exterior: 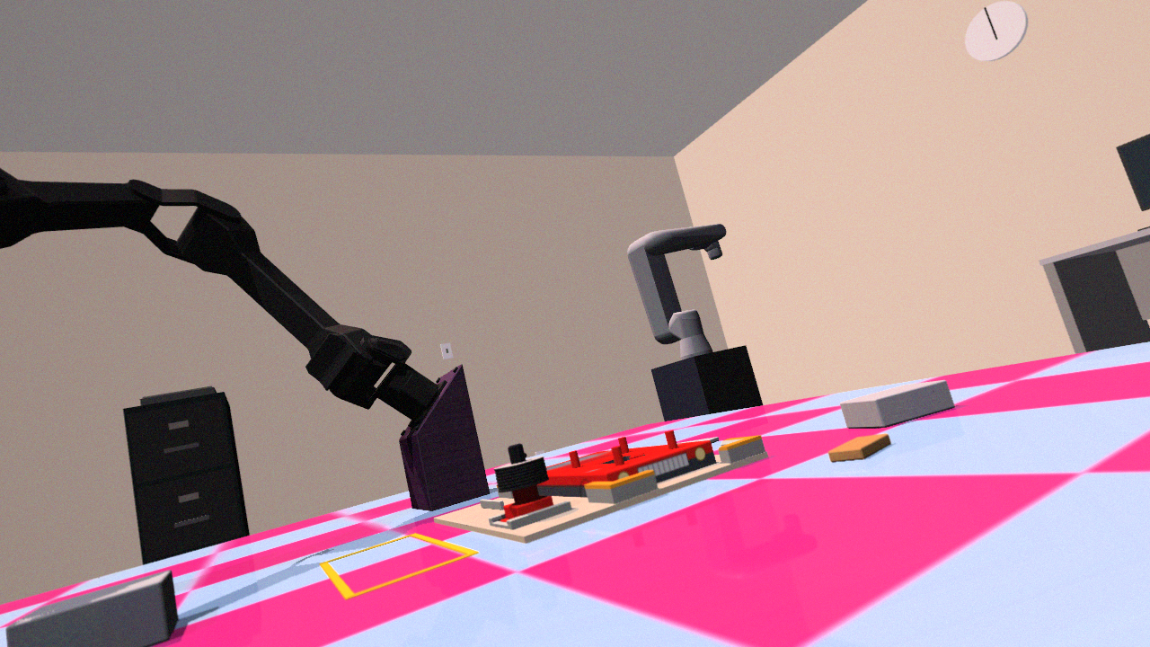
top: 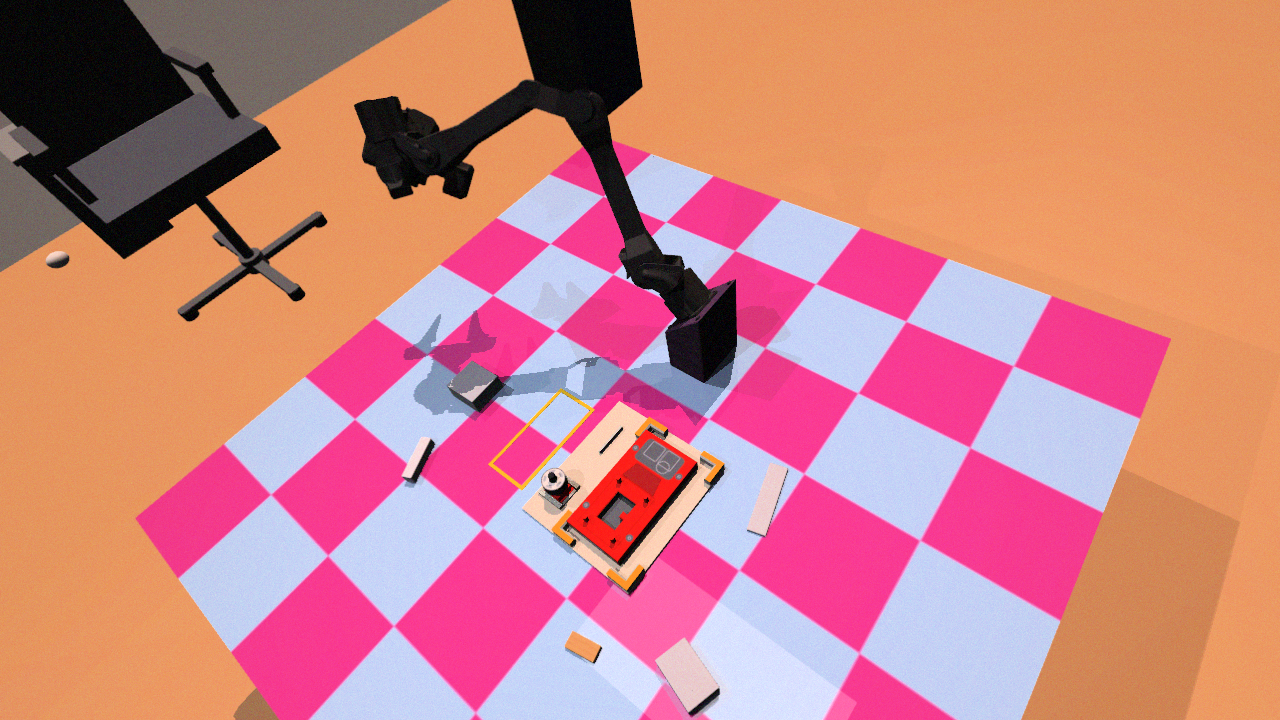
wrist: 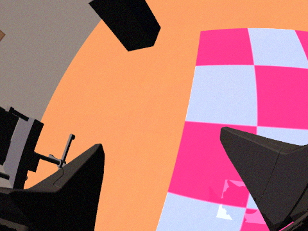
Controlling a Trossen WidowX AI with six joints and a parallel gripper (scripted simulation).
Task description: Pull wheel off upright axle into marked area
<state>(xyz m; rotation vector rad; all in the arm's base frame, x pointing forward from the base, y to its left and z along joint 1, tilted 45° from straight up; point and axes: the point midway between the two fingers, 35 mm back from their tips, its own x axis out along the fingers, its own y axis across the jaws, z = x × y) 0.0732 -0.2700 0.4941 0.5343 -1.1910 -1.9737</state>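
My gripper tip is now 31 cm short of the wheel, 52 cm to the right of it and 23 cm above it. From my gripper tip the other things lie so: beige base plate (25 cm ahead, 62 cm to the left, 26 cm below); then grey block (24 cm ahead, 25 cm to the left, 25 cm below); then black axle (31 cm ahead, 52 cm to the left, 24 cm below).
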